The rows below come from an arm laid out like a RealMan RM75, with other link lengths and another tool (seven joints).
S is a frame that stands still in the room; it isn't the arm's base.
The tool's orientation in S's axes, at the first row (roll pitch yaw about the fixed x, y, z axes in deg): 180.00, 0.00, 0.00
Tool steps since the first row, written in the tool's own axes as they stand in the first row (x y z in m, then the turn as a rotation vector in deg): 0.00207, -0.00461, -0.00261, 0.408, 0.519, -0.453; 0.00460, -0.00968, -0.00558, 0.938, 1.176, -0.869; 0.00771, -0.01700, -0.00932, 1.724, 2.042, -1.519; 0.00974, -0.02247, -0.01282, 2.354, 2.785, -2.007; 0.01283, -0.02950, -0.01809, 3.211, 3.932, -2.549; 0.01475, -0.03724, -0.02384, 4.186, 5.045, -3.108; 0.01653, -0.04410, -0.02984, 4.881, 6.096, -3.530; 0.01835, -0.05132, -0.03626, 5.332, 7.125, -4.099; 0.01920, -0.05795, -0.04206, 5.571, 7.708, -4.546; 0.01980, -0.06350, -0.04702, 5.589, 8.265, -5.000
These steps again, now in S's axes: 0.00207, 0.00461, 0.00261, 0.408, -0.519, 0.453; 0.00460, 0.00968, 0.00558, 0.938, -1.176, 0.869; 0.00771, 0.01700, 0.00932, 1.724, -2.042, 1.519; 0.00974, 0.02247, 0.01282, 2.354, -2.785, 2.007; 0.01283, 0.02950, 0.01809, 3.211, -3.932, 2.549; 0.01475, 0.03724, 0.02384, 4.186, -5.045, 3.108; 0.01653, 0.04410, 0.02984, 4.881, -6.096, 3.530; 0.01835, 0.05132, 0.03626, 5.332, -7.125, 4.099; 0.01920, 0.05795, 0.04206, 5.571, -7.708, 4.546; 0.01980, 0.06350, 0.04702, 5.589, -8.265, 5.000
